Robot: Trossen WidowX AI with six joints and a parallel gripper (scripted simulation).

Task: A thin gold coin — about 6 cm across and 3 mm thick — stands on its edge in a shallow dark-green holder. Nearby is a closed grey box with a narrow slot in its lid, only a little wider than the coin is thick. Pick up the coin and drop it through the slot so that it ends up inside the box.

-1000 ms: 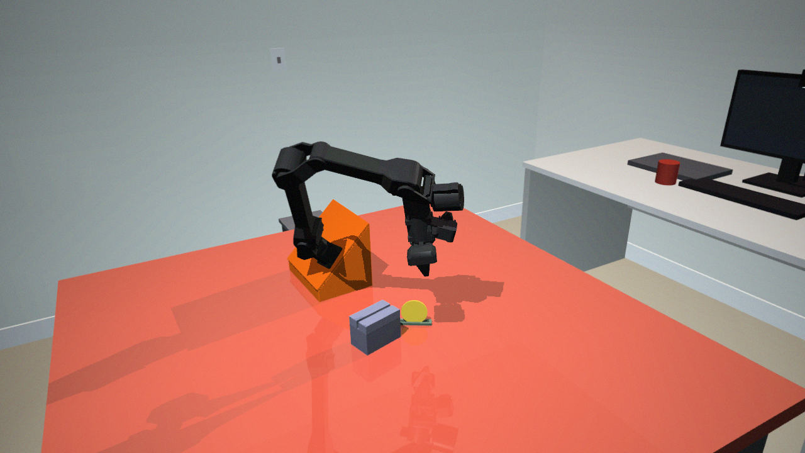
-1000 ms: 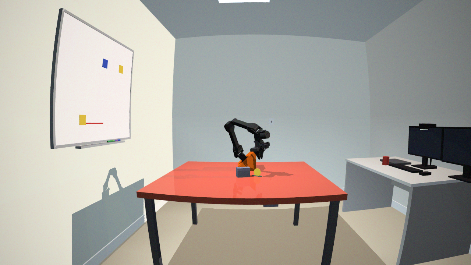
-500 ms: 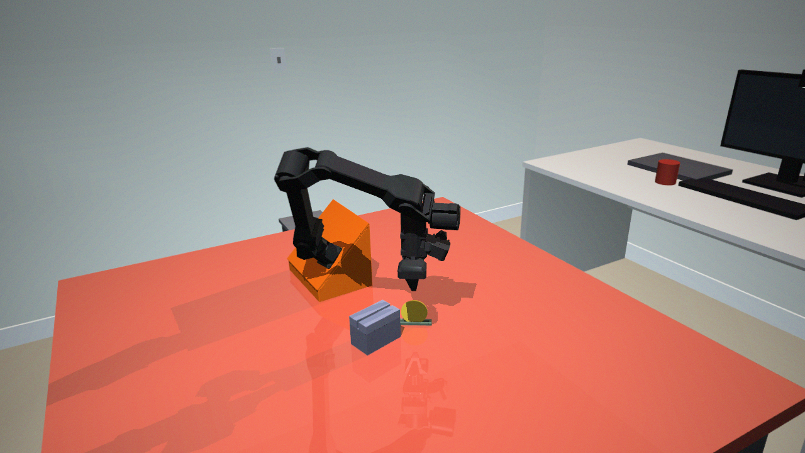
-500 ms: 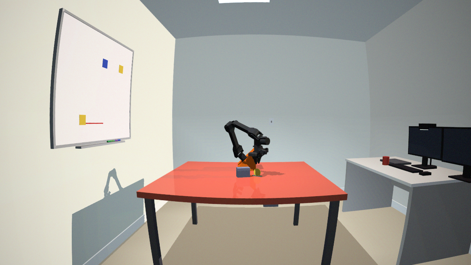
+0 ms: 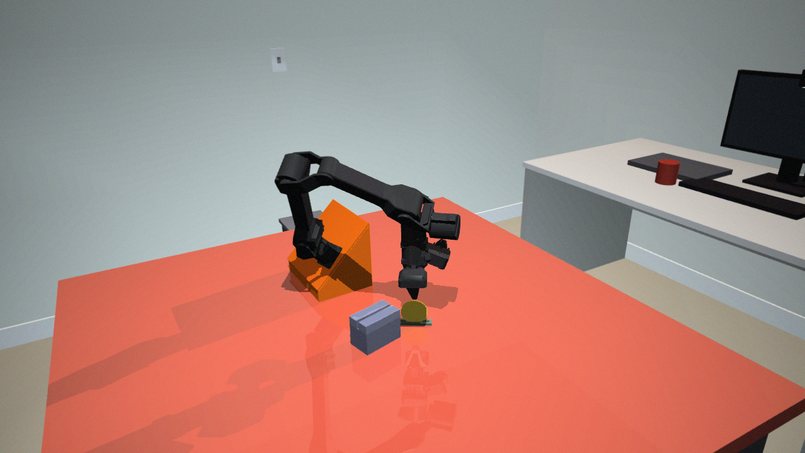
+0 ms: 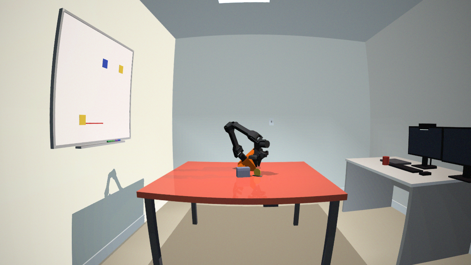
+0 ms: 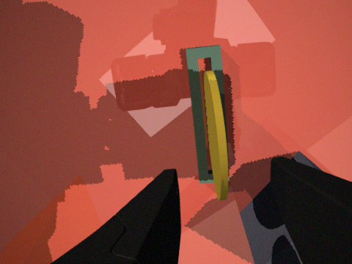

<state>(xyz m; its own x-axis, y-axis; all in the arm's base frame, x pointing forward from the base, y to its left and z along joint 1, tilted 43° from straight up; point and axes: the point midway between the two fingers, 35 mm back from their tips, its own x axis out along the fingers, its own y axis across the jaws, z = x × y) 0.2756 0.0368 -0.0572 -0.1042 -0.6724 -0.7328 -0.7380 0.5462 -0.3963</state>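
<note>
The gold coin is 50 mm below my gripper tip.
</note>
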